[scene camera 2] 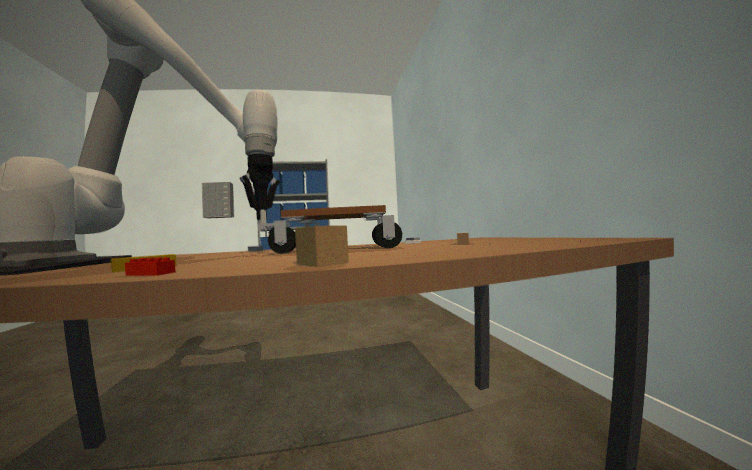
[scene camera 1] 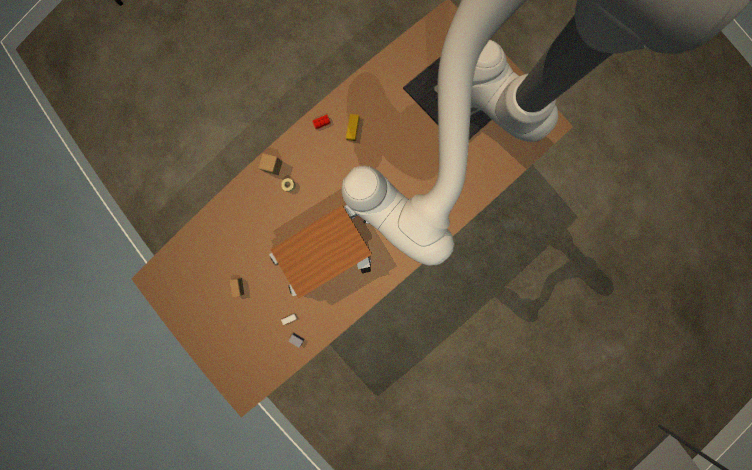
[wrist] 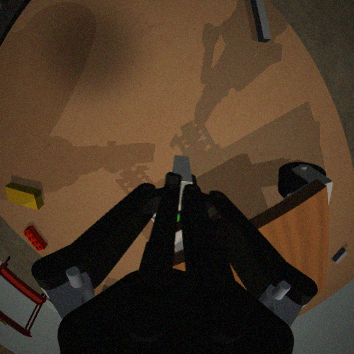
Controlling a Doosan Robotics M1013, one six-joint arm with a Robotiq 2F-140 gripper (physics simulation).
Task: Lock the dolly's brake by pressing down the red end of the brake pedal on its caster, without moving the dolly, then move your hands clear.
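Seen in the pictures: gripper, fingertip midpoint: (scene camera 2: pixel 262 230) (wrist: pixel 179 166); arm's base at its link origin: (scene camera 2: pixel 38 262).
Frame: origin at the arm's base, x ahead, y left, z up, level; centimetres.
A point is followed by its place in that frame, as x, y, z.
Note:
The dolly (scene camera 1: pixel 321 252) @(77.1, 26.9, 11.1) (scene camera 2: pixel 332 211) @(77.5, 16.6, 10.0) (wrist: pixel 295 235) @(66.8, 31.1, 11.1) has a wooden deck and stands upright on black-wheeled casters. Its caster (scene camera 2: pixel 281 239) @(62.5, 16.2, 2.8) nearest the arm base is partly under the arm in the overhead view. My gripper (scene camera 2: pixel 262 219) @(54.3, 22.1, 5.7) (wrist: pixel 179 166) @(54.3, 22.1, 5.7) is shut and empty, pointing down beside that caster, with its tips low at the pedal's level. A small green spot (wrist: pixel 178 218) @(59.4, 19.1, 7.3) of the brake pedal shows between the fingers in the wrist view. The pedal's red end does not show; the fingers cover that area. Whether the tips touch the pedal cannot be told. The arm hides the gripper in the overhead view.
On the table (scene camera 1: pixel 188 277) @(134.7, 7.0, -1.4) (scene camera 2: pixel 526 260) @(113.7, -15.4, -2.6) are a red brick (scene camera 1: pixel 321 121) @(54.2, -19.4, 0.5) (scene camera 2: pixel 149 266) @(55.9, -21.4, 0.0) (wrist: pixel 35 238) @(54.3, -18.1, 0.4), a yellow block (scene camera 1: pixel 352 127) @(44.9, -10.6, 0.9) (wrist: pixel 24 196) @(45.3, -9.0, 0.9), a wooden cube (scene camera 1: pixel 268 163) @(79.9, -13.5, 4.7) (scene camera 2: pixel 321 245) @(80.7, -17.6, 1.7), a ring (scene camera 1: pixel 282 185) @(80.0, -4.4, 1.1) and smaller blocks beyond the dolly. Another caster (wrist: pixel 292 180) @(64.2, 34.9, 4.6) stands right of the gripper in the wrist view.

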